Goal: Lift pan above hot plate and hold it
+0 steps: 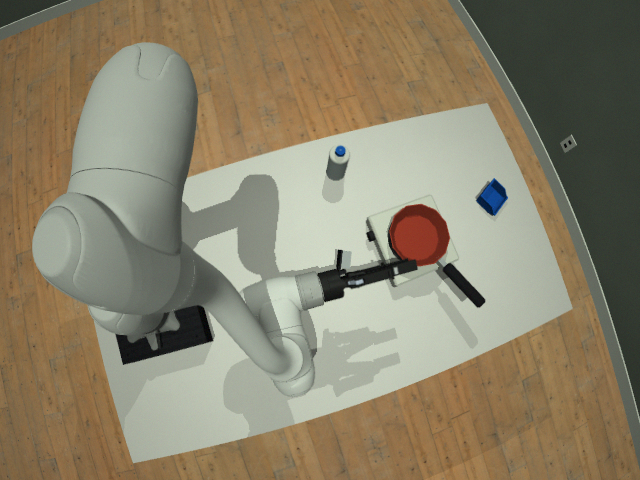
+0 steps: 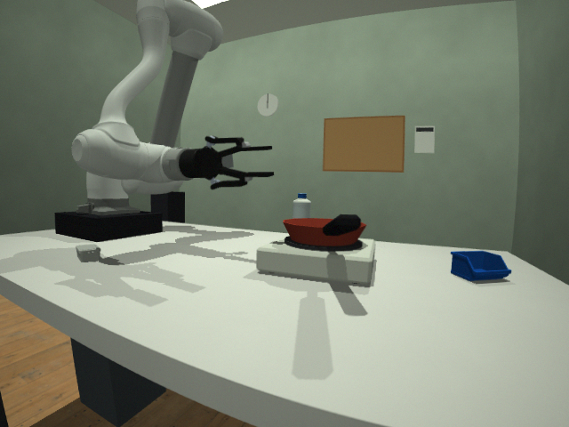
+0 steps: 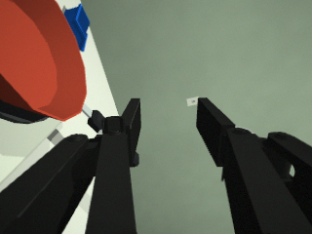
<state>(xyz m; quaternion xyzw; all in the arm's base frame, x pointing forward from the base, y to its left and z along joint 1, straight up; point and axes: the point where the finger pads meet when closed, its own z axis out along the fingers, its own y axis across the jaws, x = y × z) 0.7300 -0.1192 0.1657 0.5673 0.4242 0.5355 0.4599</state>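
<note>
Right now my hand is 16 cm short of the red pan, 15 cm above it and 2 cm to the right of it. Round my hand: blue bin (49 cm ahead, 22 cm below, 14 cm to the left); hot plate (21 cm below, 12 cm ahead, 8 cm to the left); small grey box (39 cm behind, 23 cm below, 17 cm to the right).
</note>
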